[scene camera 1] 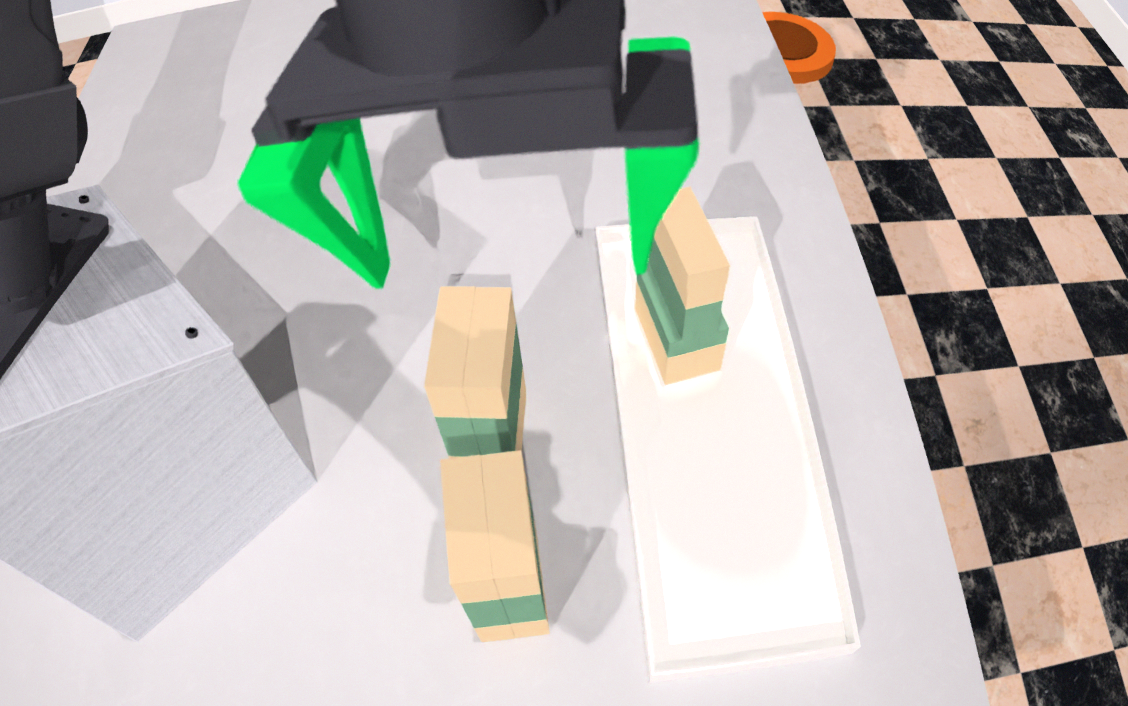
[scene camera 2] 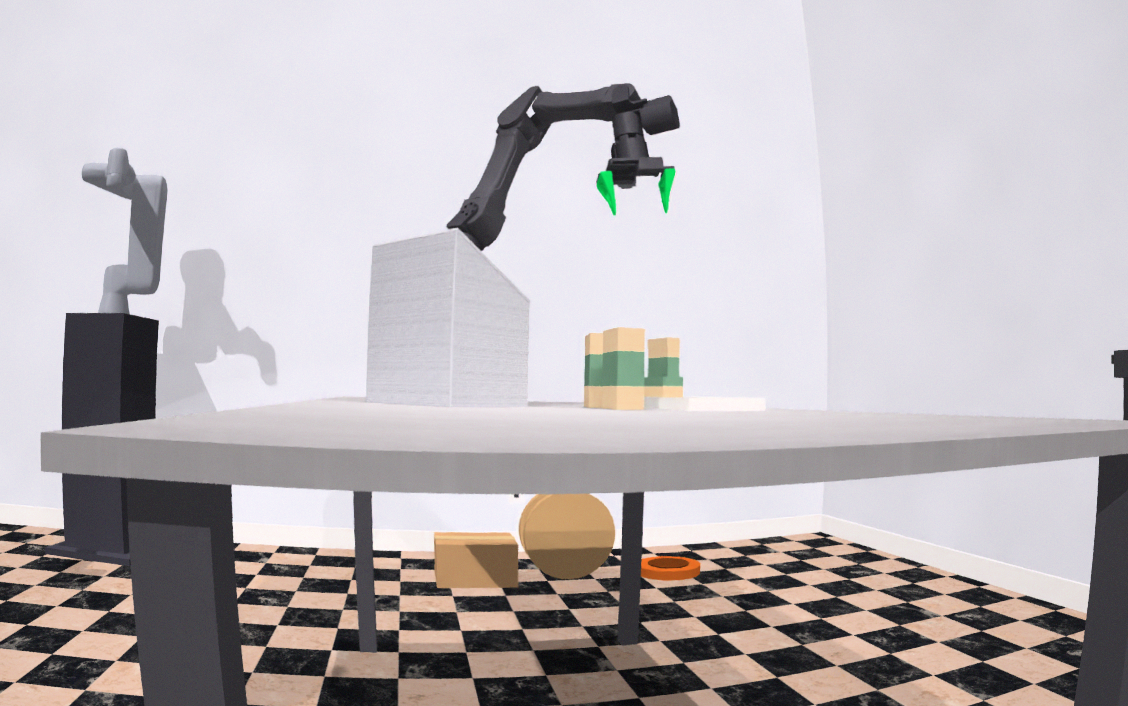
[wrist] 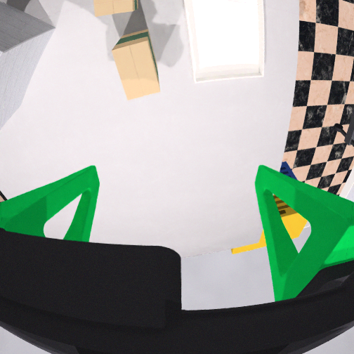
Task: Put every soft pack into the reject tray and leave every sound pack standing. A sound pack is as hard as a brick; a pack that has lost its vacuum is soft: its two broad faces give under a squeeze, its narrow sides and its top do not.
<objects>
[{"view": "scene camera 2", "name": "my gripper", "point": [640, 212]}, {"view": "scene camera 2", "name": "white reject tray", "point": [686, 403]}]
</objects>
